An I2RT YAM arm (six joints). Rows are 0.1 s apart.
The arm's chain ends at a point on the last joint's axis. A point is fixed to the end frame.
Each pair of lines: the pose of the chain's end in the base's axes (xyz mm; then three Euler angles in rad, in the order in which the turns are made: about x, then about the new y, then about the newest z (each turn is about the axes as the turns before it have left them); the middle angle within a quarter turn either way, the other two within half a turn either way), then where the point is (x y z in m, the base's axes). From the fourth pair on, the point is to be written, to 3 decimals.
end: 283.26 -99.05 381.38 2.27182 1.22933 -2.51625
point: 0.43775 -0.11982 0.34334
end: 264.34 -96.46 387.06 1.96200 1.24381 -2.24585
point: 0.42058 -0.12415 0.36325
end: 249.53 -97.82 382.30 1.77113 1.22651 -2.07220
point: 0.40573 -0.13121 0.36707
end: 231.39 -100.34 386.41 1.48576 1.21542 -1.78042
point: 0.388 -0.136 0.387
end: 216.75 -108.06 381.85 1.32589 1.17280 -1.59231
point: 0.371 -0.149 0.394
